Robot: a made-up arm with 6 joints.
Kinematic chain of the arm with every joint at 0, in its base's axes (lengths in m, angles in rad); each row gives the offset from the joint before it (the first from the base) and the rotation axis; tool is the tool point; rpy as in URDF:
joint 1: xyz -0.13 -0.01 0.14 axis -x
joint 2: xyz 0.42 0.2 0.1 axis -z
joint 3: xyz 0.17 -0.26 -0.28 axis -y
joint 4: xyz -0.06 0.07 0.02 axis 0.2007 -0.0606 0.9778
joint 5: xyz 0.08 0.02 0 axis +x
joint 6: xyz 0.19 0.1 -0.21 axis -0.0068 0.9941 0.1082
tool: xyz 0.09 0.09 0 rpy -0.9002 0.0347 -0.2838
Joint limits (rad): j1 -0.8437..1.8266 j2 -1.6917..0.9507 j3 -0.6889..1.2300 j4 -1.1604..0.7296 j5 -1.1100..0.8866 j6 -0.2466..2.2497
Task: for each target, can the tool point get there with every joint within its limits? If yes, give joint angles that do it. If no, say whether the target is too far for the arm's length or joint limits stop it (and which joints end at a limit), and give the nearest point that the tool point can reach.
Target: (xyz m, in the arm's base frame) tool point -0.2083 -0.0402 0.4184
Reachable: no: joint limits stop it (at a limit: joint 1, joint 3, joint 4, joint 5) | nearest point -0.1316 -0.2346 0.3958 | short by 0.210 m
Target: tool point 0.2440 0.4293 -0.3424
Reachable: yes | joints 0.1888 -1.1576 -0.2801 0.5379 -0.1291 0.0076
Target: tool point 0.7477 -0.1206 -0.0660
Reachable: yes | joints 0.7645 0.5778 0.0069 0.0060 0.6777 0.3791
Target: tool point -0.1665 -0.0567 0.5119
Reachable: no: joint limits stop it (at a limit: joint 1, joint 3, joint 4, joint 5) | nearest point -0.0838 -0.2261 0.4536 | short by 0.197 m
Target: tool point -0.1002 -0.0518 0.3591
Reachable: no: joint limits stop it (at a limit: joint 1, joint 3, joint 4, joint 5) | nearest point -0.0789 -0.2228 0.3812 | short by 0.174 m
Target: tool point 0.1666 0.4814 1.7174
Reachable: no: too far | nearest point 0.3675 0.4127 0.7238 | short by 1.016 m
